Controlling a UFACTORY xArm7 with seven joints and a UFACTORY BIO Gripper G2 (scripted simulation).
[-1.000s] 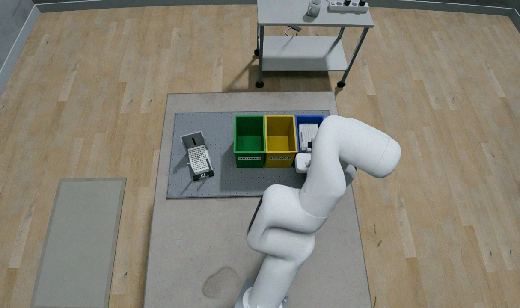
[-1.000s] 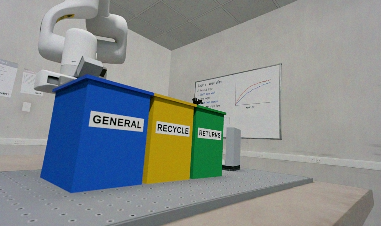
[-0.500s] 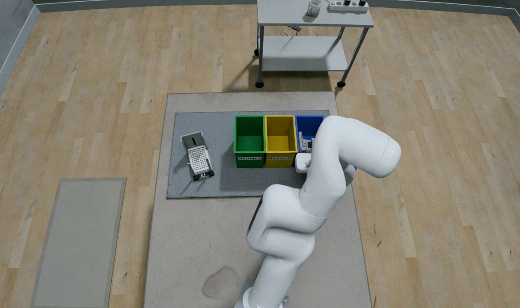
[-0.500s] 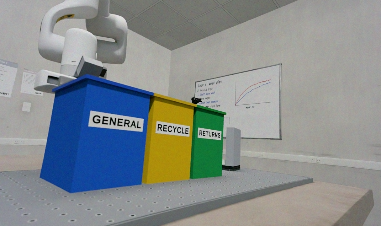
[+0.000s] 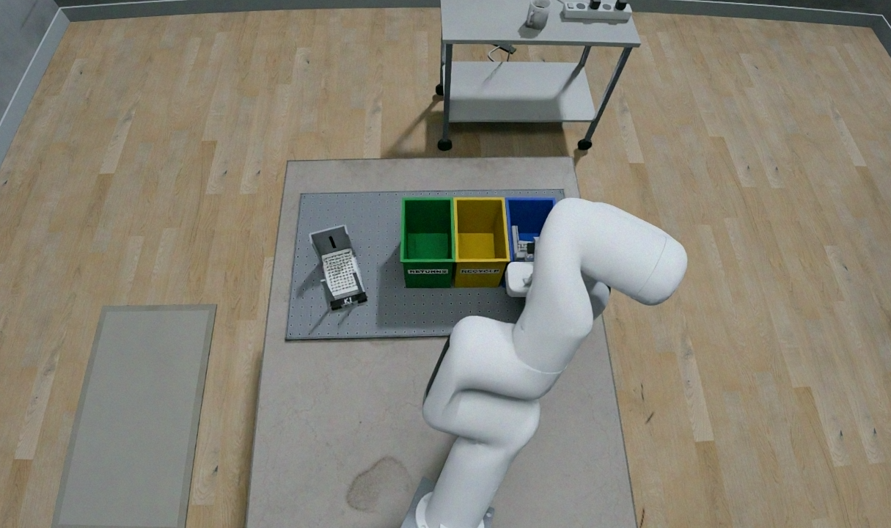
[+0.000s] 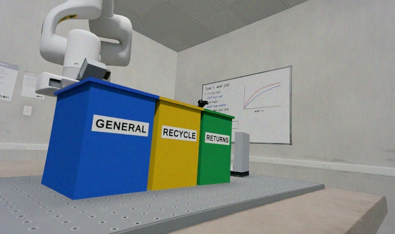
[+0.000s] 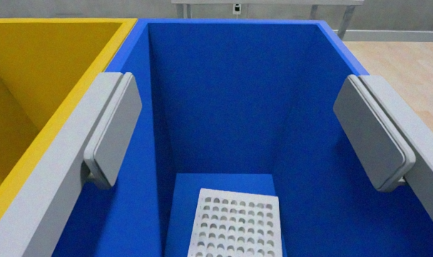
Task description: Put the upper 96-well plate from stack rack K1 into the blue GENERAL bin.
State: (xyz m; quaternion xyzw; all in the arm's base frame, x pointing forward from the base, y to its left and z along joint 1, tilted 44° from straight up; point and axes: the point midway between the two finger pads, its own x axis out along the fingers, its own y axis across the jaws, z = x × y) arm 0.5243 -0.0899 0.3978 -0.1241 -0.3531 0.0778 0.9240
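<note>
Right now my hand is 2 cm short of the blue general bin and 9 cm above it. Also, from my hand: yellow recycle bin 1 cm ahead, 13 cm to the left, 9 cm below; then green returns bin 26 cm to the left, 9 cm below.
</note>
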